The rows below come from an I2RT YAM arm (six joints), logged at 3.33 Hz.
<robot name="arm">
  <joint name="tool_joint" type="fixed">
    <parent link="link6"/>
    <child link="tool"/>
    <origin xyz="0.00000 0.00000 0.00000" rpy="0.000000 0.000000 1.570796"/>
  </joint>
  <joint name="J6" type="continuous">
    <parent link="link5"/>
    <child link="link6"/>
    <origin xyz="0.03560 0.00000 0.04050" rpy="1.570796 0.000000 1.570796"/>
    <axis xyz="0 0 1"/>
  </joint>
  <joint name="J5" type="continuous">
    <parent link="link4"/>
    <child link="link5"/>
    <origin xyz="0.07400 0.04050 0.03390" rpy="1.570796 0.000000 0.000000"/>
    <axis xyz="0 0 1"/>
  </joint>
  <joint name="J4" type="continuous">
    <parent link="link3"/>
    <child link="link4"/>
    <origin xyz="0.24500 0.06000 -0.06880"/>
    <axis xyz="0 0 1"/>
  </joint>
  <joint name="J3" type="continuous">
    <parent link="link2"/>
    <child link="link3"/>
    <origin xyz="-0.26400 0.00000 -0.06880" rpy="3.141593 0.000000 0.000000"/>
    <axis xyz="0 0 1"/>
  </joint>
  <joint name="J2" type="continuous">
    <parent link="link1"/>
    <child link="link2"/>
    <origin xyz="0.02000 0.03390 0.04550" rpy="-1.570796 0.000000 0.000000"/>
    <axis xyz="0 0 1"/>
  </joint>
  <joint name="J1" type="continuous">
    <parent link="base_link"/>
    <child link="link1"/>
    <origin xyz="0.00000 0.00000 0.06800"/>
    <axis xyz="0 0 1"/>
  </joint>
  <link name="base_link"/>
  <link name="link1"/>
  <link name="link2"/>
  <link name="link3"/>
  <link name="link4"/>
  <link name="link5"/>
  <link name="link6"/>
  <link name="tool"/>
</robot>
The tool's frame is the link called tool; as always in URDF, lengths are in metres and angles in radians. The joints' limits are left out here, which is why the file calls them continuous.
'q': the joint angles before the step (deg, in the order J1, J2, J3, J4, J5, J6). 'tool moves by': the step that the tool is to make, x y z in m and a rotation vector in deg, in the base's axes. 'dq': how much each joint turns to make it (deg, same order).
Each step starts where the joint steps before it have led.
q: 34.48, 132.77, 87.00, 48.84, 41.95, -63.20
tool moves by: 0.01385, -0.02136, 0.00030, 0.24, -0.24, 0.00
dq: -2.99, 0.00, 0.00, 0.13, -2.99, 0.31
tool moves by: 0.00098, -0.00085, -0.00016, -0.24, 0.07, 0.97
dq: -0.20, 0.00, 0.00, -0.10, -1.18, -0.13
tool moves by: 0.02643, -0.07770, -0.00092, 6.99, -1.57, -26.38
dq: -8.24, 0.00, 0.00, -0.30, 18.43, 6.62
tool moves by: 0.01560, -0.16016, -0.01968, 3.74, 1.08, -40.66
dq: -17.71, 0.00, -0.04, -13.40, 22.81, 14.11
